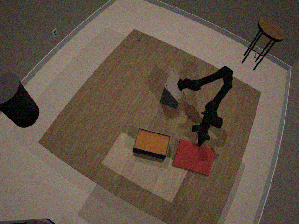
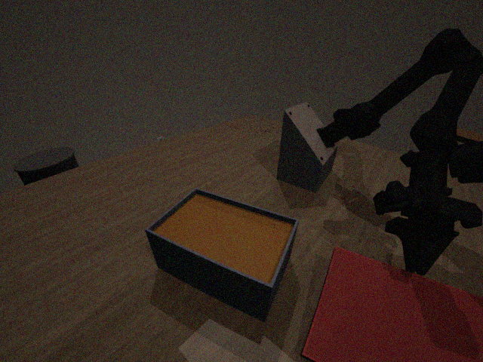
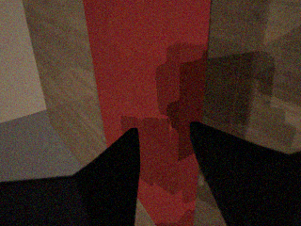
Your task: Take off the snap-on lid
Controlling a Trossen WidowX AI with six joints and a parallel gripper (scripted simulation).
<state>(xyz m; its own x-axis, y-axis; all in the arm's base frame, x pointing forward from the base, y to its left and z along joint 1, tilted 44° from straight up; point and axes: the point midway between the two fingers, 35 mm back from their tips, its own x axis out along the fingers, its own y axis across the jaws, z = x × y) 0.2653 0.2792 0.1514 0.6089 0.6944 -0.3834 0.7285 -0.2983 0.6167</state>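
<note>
Now: the red lid 80 mm ahead of my gripper tip, 20 mm to the left of it and 30 mm below it. Round my gripper tip: storage box (160 mm ahead, 270 mm to the right, 10 mm below).
</note>
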